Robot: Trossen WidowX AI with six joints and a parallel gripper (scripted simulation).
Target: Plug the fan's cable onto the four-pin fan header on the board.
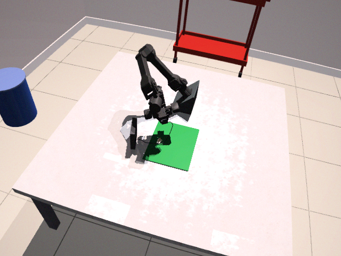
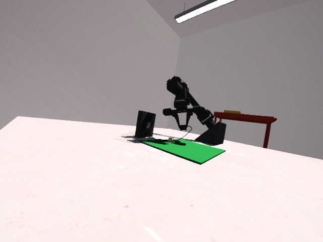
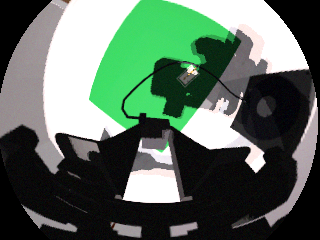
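Now: the four-pin header 90 mm ahead of my gripper tip, 10 mm to the right of it and 70 mm below it. The rest, counted from my gripper tip: black fan: 110 mm ahead, 130 mm to the right, 10 mm below; fan plug: 10 mm behind; green board: 80 mm ahead, 70 mm to the left, 80 mm below.
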